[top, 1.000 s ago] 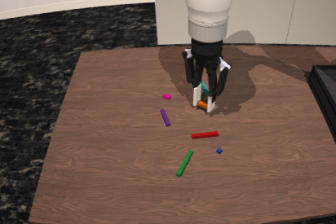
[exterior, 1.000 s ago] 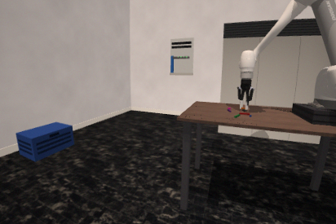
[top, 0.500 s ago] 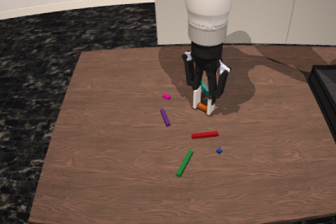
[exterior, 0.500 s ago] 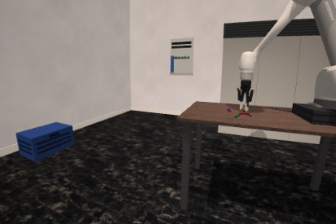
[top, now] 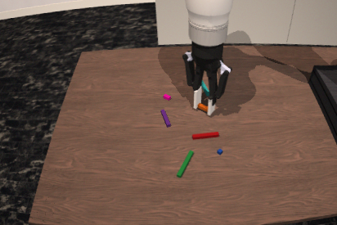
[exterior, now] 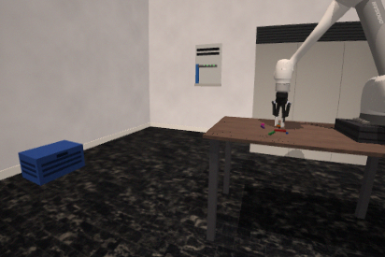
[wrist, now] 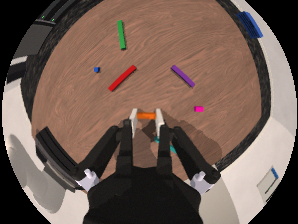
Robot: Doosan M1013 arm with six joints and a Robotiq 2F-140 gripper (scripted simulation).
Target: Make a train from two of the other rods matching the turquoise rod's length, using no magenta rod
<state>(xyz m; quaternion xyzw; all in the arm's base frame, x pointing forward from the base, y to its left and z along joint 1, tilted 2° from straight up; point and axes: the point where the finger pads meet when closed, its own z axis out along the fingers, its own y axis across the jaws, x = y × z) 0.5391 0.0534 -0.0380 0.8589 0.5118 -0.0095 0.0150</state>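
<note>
My gripper is now 110 mm short of the purple rod, 40 mm to the right of it and 40 mm above it. From my hand the other things lie so: turquoise rod (110 mm to the right, 40 mm below, 10 mm ahead); then red rod (90 mm to the left, 40 mm below, 10 mm behind); then orange rod (30 mm below).
</note>
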